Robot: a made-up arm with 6 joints.
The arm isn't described. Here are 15 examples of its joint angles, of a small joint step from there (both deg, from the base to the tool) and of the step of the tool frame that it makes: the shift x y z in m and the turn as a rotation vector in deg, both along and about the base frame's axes.
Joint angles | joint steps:
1: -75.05 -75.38 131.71 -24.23 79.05 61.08 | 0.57 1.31 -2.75 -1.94 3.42 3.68
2: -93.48 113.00 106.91 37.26 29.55 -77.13 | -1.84 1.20 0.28 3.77 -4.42 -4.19
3: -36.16 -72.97 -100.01 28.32 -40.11 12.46 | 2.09 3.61 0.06 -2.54 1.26 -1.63
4: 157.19 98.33 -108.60 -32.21 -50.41 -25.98 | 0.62 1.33 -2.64 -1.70 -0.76 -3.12
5: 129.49 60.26 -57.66 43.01 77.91 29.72 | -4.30 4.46 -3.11 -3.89 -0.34 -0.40
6: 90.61 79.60 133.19 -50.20 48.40 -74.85 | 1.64 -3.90 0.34 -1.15 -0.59 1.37
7: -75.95 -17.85 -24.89 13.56 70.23 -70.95 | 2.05 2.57 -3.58 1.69 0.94 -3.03
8: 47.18 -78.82 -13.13 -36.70 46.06 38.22 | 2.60 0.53 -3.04 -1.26 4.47 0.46
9: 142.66 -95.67 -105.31 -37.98 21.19 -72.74 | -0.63 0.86 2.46 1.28 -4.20 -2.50
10: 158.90 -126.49 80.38 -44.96 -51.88 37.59 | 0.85 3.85 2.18 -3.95 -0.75 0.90
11: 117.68 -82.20 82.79 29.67 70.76 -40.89 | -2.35 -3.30 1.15 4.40 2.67 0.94
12: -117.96 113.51 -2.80 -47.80 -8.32 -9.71 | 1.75 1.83 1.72 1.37 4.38 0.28
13: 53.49 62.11 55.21 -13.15 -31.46 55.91 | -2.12 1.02 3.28 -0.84 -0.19 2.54
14: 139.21 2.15 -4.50 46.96 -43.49 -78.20 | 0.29 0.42 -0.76 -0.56 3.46 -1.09
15: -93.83 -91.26 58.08 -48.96 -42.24 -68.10 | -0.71 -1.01 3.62 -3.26 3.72 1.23
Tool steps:
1: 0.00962 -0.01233 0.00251 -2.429 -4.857 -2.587
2: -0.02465 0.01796 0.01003 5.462 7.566 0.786
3: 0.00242 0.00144 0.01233 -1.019 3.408 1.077
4: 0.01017 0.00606 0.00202 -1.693 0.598 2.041
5: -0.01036 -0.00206 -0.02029 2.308 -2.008 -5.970
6: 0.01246 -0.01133 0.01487 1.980 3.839 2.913
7: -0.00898 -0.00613 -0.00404 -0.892 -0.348 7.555
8: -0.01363 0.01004 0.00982 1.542 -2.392 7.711
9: -0.00666 -0.01767 0.01124 -6.054 1.404 -0.364
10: 0.00605 0.00039 -0.01566 2.175 -6.982 1.955
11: 0.02513 -0.01013 -0.01905 1.017 5.316 2.540
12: 0.00387 -0.00483 0.00130 -1.408 0.160 -1.941
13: 0.01883 -0.00859 0.01354 3.125 -0.514 -4.227
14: 0.00665 0.00380 -0.00147 1.835 -2.338 0.611
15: -0.01186 0.00620 -0.02386 4.739 -5.779 -2.486
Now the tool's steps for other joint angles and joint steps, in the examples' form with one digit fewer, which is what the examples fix.
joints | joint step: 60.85 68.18 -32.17 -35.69 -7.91 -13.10 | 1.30 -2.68 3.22 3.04 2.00 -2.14
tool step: -0.0095 -0.0014 0.0194 0.91 1.75 2.11
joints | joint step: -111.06 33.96 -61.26 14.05 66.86 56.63 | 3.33 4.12 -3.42 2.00 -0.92 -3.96
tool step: -0.0048 0.0141 0.0051 4.66 -2.44 5.65
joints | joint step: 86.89 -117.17 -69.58 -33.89 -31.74 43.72 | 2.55 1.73 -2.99 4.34 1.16 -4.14
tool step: -0.0143 -0.0066 -0.0160 5.42 0.49 -2.91
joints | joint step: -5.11 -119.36 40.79 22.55 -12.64 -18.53 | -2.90 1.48 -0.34 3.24 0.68 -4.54
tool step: -0.0334 0.0110 0.0059 -3.25 -0.88 -7.78
